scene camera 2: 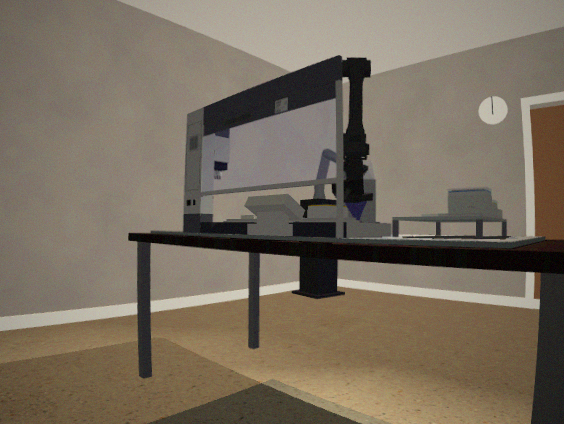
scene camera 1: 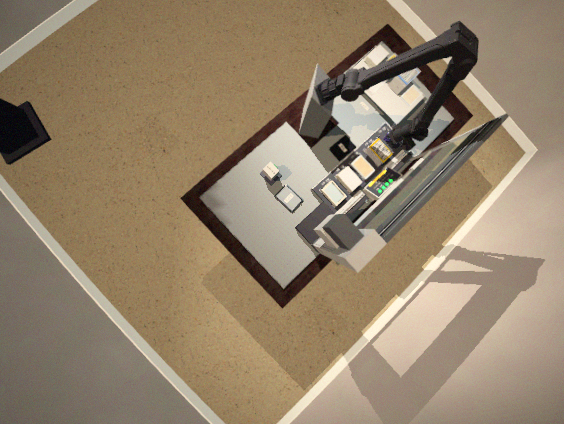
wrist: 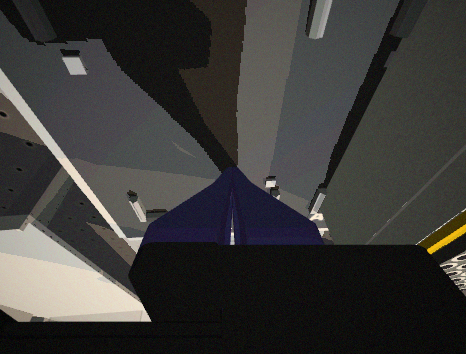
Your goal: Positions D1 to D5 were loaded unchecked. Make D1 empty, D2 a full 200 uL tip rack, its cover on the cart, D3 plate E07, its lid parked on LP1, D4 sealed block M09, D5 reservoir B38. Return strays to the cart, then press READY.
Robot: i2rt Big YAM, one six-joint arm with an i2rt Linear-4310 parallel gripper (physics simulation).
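Places are measured from the arm's base along level axes (x ahead, y left, z up), in metres.
Pixels of known places: gripper, between the fingertips: (scene camera 1: pixel 384 139) (wrist: pixel 232 176); arm's base, origin of its link: (scene camera 1: pixel 323 92).
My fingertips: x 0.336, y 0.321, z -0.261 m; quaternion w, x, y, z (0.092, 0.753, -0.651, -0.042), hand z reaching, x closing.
Observation:
Ahead of a thing's pixels: the offset from my fingertips to its top centre. "pt": to the spot under its first point.
My gripper (scene camera 1: pixel 392 140) (scene camera 2: pixel 356 218) (wrist: pixel 232 176) is shut and empty, its dark blue fingertips together, low at the deck's right end. In scene camera 1 it is beside a yellow-edged tip rack @[dy -0.101, dx +0.043, dz +0.064 m] (scene camera 1: pixel 381 150), whose corner shows at the wrist view's right edge @[pt dy -0.083, dx +0.019, dz +0.064 m] (wrist: pixel 455 272). Along the deck row stand an orange-topped labware piece @[dy -0.223, dx +0.067, dz +0.019 m] (scene camera 1: pixel 362 167), a white-topped one @[dy -0.347, dx +0.079, dz +0.041 m] (scene camera 1: pixel 348 178) and a pale plate-like one @[dy -0.470, dx +0.097, dz +0.030 m] (scene camera 1: pixel 333 193). Deck labels and labware codes are too small to read. The cart @[dy +0.219, dx -0.284, dz +0.019 m] (scene camera 1: pixel 387 100) (scene camera 2: pixel 420 218) carries several pieces. A panel with green lights @[pt dy -0.218, dx +0.226, dz +0.079 m] (scene camera 1: pixel 385 186) is beside the deck.
A small white box @[dy -0.703, dx -0.203, dz +0.057 m] (scene camera 1: pixel 271 170) and a grey framed pad @[dy -0.693, dx -0.025, dz -0.029 m] (scene camera 1: pixel 289 198) are on the pale table surface. A black square piece @[pt dy -0.231, dx -0.110, dz -0.039 m] (scene camera 1: pixel 342 146) is beside the deck. The tall enclosure's clear front @[pt dy -0.127, dx +0.239, dz +0.238 m] (scene camera 2: pixel 280 150) and side post @[dy +0.110, dx +0.202, dz +0.419 m] (scene camera 2: pixel 340 165) stand close to the arm.

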